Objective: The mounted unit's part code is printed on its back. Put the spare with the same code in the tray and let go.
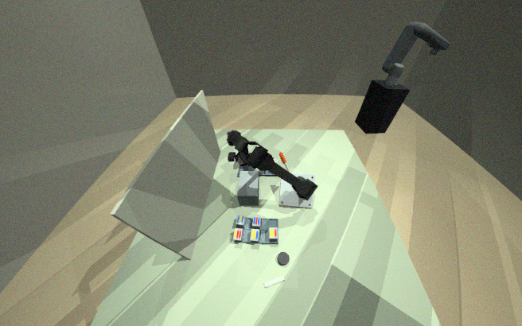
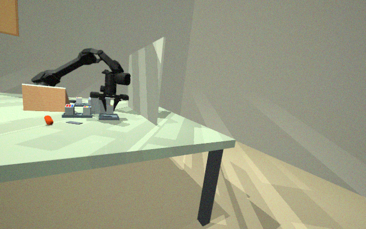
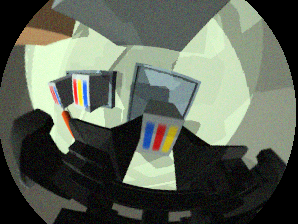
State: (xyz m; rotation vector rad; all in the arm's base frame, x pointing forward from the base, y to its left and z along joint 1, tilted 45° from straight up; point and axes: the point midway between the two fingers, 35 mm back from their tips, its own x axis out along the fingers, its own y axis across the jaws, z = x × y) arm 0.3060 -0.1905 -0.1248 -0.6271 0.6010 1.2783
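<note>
The flat dark tray is 30 mm below my gripper tip. From my gripper tip the other things lie so: grey mounted unit: 20 mm behind, 190 mm to the left, 20 mm above; tall grey upright panel: 220 mm ahead, 160 mm to the left, 190 mm above.
</note>
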